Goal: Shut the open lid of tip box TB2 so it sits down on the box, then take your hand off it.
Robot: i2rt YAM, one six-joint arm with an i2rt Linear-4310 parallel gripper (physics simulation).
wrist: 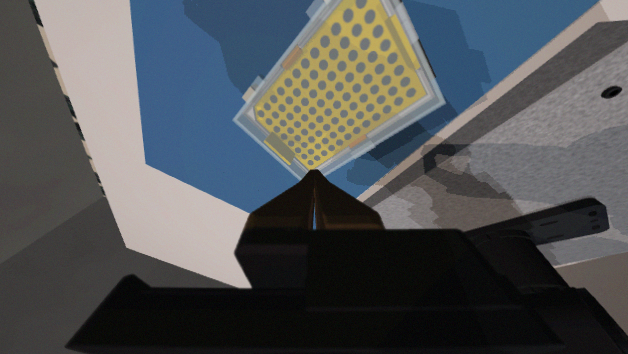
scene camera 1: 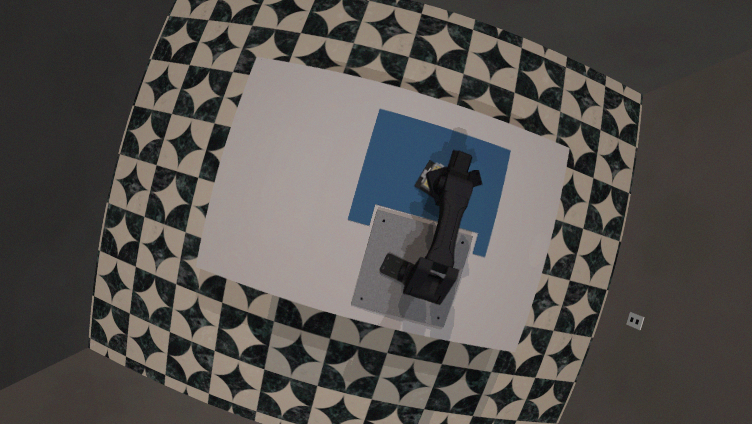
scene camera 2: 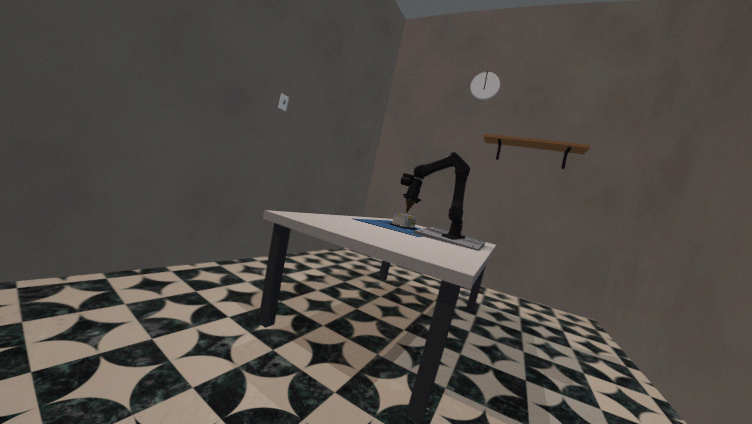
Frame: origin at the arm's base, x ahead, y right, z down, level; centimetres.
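Seen in the pictures: gripper, fingertip midpoint: (wrist: 314,176) (scene camera 1: 433,184) (scene camera 2: 406,212); arm's base at its link origin: (wrist: 494,236) (scene camera 2: 453,236).
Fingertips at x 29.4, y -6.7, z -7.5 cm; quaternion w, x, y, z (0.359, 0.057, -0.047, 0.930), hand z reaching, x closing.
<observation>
Pixels of each thing's top centre, then the offset from my fingertips to it. "*": a spot on its surface instead. Level surfaces: height alone.
- Tip box TB2 at its top centre: (wrist: 326,112) (scene camera 1: 445,183) (scene camera 2: 405,214) dx +2.4, dy +3.7, dz +1.7 cm
- clear lid at a spot on its surface: (wrist: 396,125) * dx -1.6, dy +6.4, dz +1.7 cm
- blue mat at its surface level: dz +9.4 cm
- white table at its surface level: dz +9.7 cm
Tip box TB2 (scene camera 1: 425,179) (scene camera 2: 403,220) stands on the blue mat; part of it is hidden under the arm in scene camera 1. In the wrist view its yellow tip rack (wrist: 345,85) shows through the clear lid (wrist: 396,125), which lies down over the box. No raised lid shows in scene camera 2; a small gap at its rim cannot be made out. My gripper (scene camera 2: 407,211) (wrist: 314,176) is shut and empty, pointing down right at the lid, its tips at the lid's near corner in the wrist view. I cannot tell whether they touch it.
The blue mat (scene camera 1: 368,173) (wrist: 185,130) lies on the white table (scene camera 1: 284,158) (scene camera 2: 337,231). The grey base plate (scene camera 1: 376,247) (wrist: 560,115) of the arm is beside the box. A wooden shelf (scene camera 2: 537,143) hangs on the wall behind.
</observation>
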